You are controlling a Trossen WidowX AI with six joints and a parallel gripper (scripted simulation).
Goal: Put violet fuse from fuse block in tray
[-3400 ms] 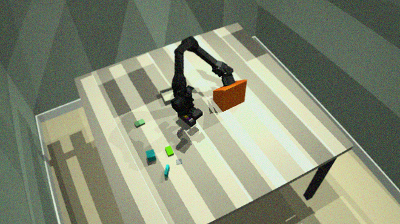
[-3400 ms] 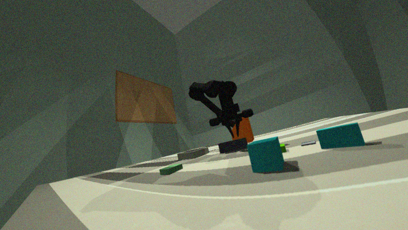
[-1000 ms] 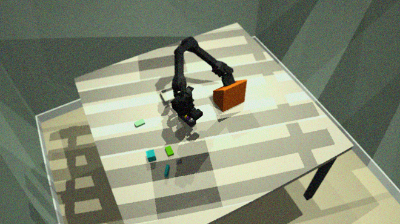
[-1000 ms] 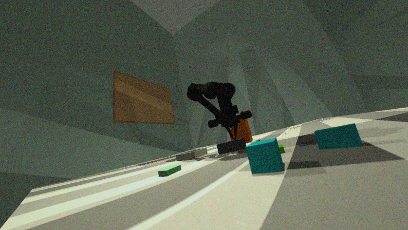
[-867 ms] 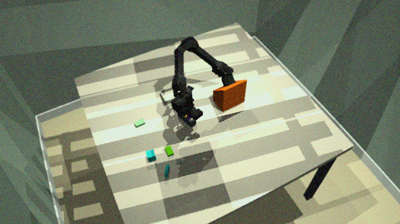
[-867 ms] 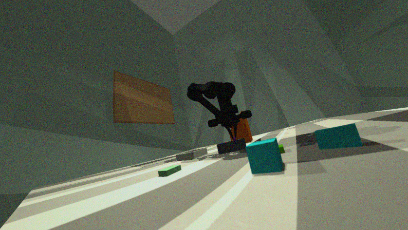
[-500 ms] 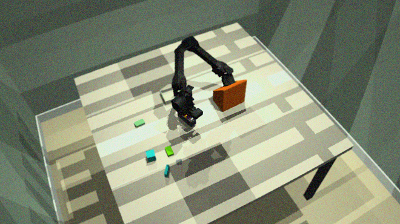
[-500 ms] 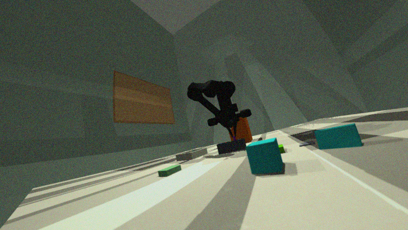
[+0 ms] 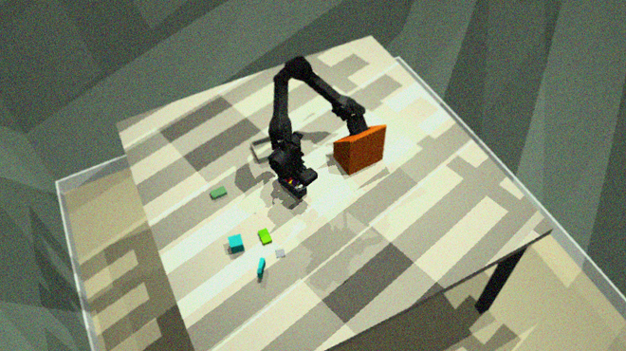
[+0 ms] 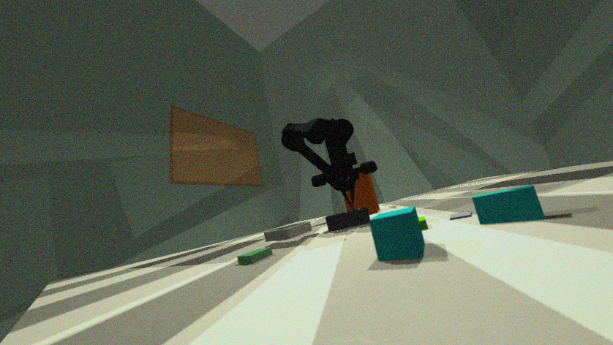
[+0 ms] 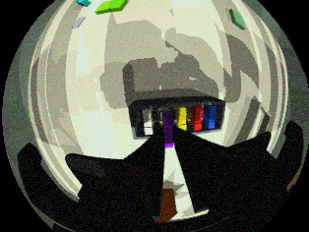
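The yellow fuse lies 4 cm below my gripper tip and 2 cm to the right of it. From my gripper tip the other things lie so: red fuse: 4 cm to the right, 4 cm below, 1 cm ahead; then violet fuse: 1 cm below; then blue fuse: 6 cm to the right, 4 cm below, 1 cm ahead.
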